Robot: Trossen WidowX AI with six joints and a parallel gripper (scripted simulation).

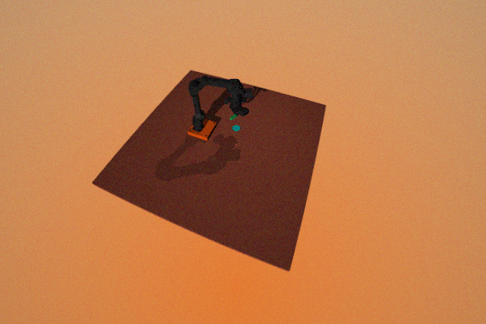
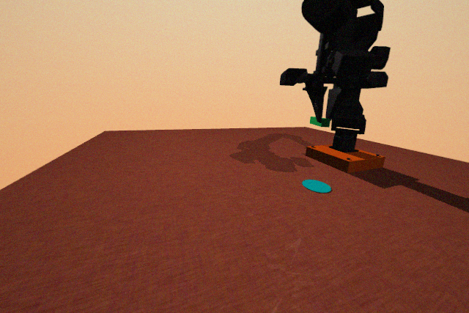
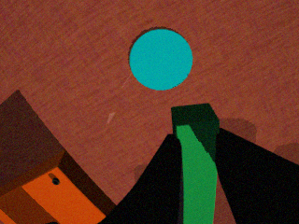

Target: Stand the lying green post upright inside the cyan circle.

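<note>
Now: the cyan circle 140 mm below my gripper tip. Also, from my gripper tip: green post 20 mm to the right, 10 mm behind.
</note>
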